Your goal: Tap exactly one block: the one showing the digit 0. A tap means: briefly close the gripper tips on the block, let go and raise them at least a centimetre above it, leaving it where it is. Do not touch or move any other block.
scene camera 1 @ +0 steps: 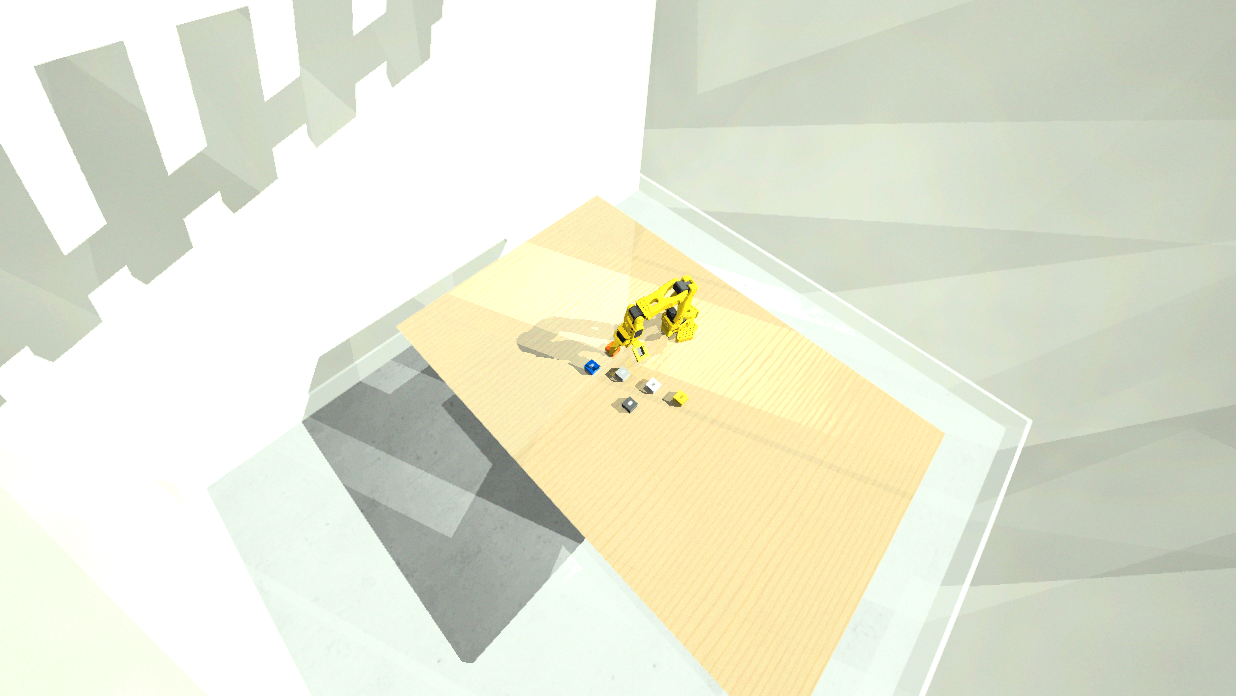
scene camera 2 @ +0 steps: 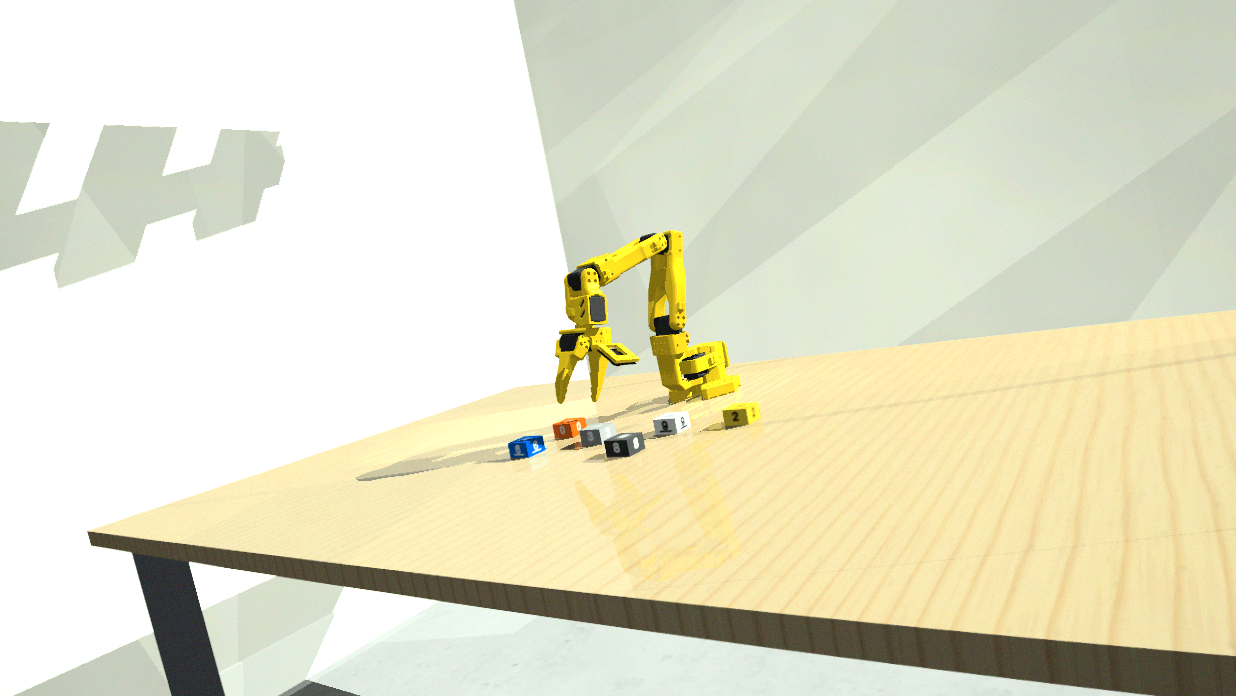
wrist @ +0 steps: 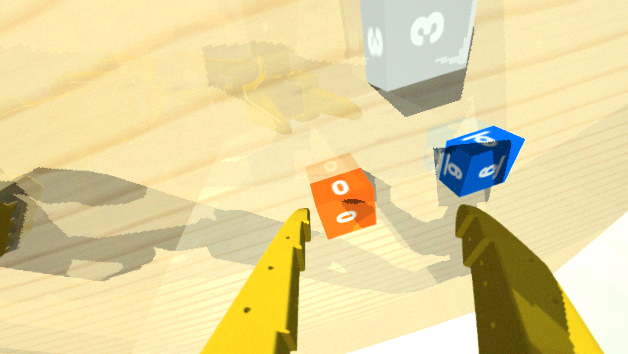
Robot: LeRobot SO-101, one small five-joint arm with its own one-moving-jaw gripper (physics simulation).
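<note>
The orange block (scene camera 1: 611, 349) (scene camera 2: 568, 428) (wrist: 345, 205) shows a white 0 and sits flat on the table. My gripper (scene camera 2: 577, 401) (wrist: 383, 209) is open and empty, its jaws pointing down. In scene camera 2 the tips hang above the orange block, with a gap between them and it. In the wrist view the block shows beyond the tips, in the gap and much closer to the left jaw. In scene camera 1 the arm partly hides the area around the orange block.
A blue block (scene camera 1: 591, 367) (scene camera 2: 525, 446) (wrist: 475, 165) and a grey 3 block (scene camera 1: 621, 374) (scene camera 2: 596, 434) (wrist: 425, 40) are closest. A black 8 block (scene camera 1: 629, 404) (scene camera 2: 623, 446), a white block (scene camera 1: 652, 385) (scene camera 2: 671, 423) and a yellow 2 block (scene camera 1: 679, 398) (scene camera 2: 741, 415) stand farther off.
</note>
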